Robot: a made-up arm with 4 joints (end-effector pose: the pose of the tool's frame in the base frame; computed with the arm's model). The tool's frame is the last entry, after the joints.
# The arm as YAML. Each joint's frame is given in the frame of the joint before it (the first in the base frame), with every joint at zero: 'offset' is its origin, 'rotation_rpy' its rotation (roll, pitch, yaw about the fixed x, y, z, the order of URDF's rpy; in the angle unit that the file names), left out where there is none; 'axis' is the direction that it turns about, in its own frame. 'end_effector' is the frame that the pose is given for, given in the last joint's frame.
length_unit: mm
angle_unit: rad
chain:
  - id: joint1
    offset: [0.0, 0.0, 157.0]
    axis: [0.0, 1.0, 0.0]
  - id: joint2
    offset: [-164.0, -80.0, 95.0]
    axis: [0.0, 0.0, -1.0]
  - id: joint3
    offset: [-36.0, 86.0, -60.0]
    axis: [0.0, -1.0, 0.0]
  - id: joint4
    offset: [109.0, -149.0, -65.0]
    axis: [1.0, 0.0, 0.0]
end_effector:
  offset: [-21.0, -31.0, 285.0]
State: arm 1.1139 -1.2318 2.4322 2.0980
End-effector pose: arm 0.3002 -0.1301 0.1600 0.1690 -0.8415 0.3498 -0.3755
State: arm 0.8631 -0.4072 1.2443 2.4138
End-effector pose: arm 0.1337 -0.1818 0.0355 0.1780 0.9612 0.0274 0.2090
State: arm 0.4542 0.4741 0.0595 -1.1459
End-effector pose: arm 0.0187 0.0621 0.2823 0.7686 -0.5669 0.2833 -0.0875
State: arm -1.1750 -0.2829 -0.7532 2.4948
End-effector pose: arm 0.1237 -0.3332 -0.2010 0.4175 0.8811 0.0104 0.2220
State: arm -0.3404 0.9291 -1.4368 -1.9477
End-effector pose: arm -0.0623 0.1791 0.0596 0.7165 -0.4356 0.4955 0.2266
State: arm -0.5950 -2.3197 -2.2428 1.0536
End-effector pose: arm 0.1276 0.1036 0.1657 0.6902 -0.6469 0.3231 -0.0275
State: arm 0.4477 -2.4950 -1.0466 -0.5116
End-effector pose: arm -0.2790 -0.0110 0.3556 0.1547 -0.3296 -0.0204 0.9311
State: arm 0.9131 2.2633 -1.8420 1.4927
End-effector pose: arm -0.2375 0.2437 0.4154 0.2153 -0.3531 0.2431 0.8774
